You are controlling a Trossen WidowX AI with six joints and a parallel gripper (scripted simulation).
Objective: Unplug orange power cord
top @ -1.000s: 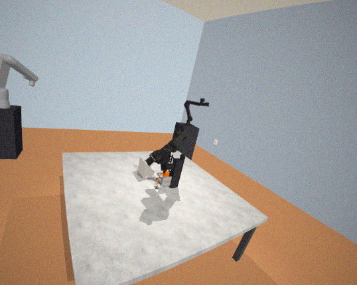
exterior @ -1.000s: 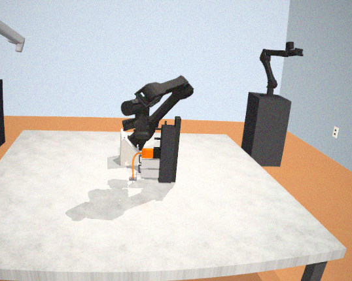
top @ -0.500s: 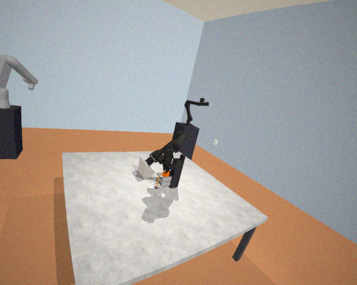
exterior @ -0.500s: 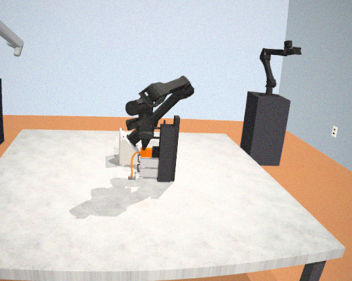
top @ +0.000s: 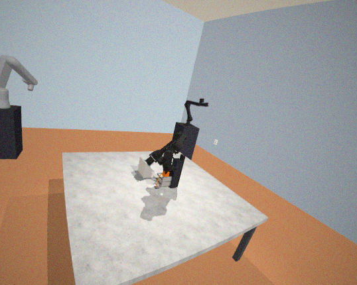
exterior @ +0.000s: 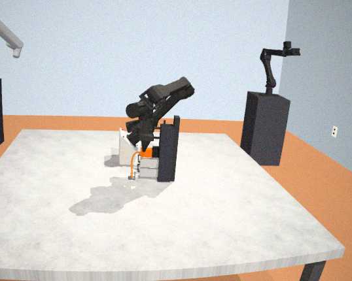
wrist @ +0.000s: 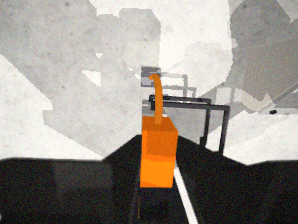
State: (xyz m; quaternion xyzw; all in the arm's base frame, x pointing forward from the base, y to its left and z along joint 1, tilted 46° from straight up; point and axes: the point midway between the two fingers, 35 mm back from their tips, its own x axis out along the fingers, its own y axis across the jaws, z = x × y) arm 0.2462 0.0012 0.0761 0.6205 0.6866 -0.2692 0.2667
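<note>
Now: gripper tip 30 mm to the right of the orange plug.
</note>
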